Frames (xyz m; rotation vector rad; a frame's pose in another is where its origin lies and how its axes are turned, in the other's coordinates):
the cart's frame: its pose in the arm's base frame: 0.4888 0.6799 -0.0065 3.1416 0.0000 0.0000
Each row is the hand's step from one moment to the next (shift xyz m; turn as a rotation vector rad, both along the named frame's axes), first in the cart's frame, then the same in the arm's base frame.
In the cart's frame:
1: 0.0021 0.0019 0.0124 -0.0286 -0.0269 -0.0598
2: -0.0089 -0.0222 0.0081 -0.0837 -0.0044 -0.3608
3: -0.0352 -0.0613 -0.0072 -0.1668 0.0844 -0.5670
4: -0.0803 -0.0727 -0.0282 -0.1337 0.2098 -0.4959
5: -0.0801 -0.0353 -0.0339 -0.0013 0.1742 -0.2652
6: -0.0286 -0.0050 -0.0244 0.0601 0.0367 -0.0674
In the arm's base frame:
1: 0.0021 -0.0019 -0.0124 -0.0286 0.0269 0.0598
2: -0.0089 0.0222 -0.0081 -0.0837 0.0044 0.3608
3: -0.0352 0.0613 0.0072 -0.1668 -0.0844 0.5670
4: -0.0803 0.0727 0.0282 -0.1337 -0.2098 0.4959
5: -0.0801 0.0353 0.0339 -0.0013 -0.1742 0.2652
6: -0.0286 0.0050 0.0244 0.0601 -0.0367 0.0674

